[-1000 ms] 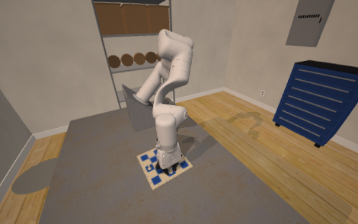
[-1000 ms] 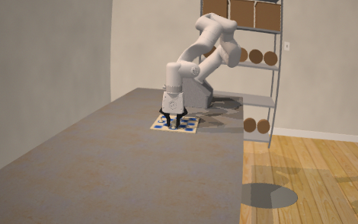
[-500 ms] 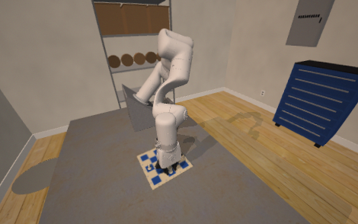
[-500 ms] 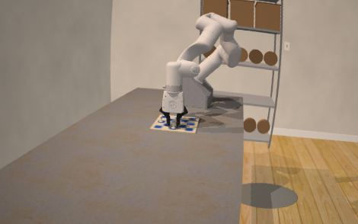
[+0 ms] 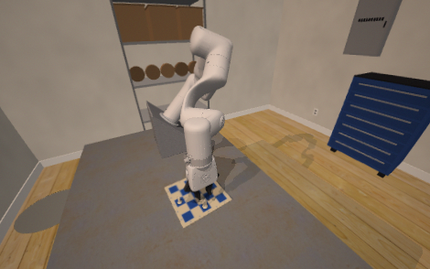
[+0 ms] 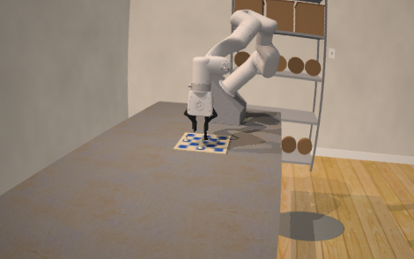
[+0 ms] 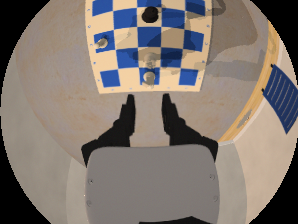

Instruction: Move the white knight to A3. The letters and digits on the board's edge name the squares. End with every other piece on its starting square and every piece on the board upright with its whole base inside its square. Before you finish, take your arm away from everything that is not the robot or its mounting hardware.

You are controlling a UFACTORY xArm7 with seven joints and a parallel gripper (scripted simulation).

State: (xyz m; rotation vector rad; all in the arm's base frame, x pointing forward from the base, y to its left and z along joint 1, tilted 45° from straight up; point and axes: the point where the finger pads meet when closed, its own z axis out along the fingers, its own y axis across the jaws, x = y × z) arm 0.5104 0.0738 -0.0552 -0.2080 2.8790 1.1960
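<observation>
My hand is 100 mm above the blue-and-cream chessboard, 80 mm past it and 10 mm to the left of it. Also, from my hand: black chess piece 120 mm behind, 60 mm below, 10 mm to the right.
</observation>
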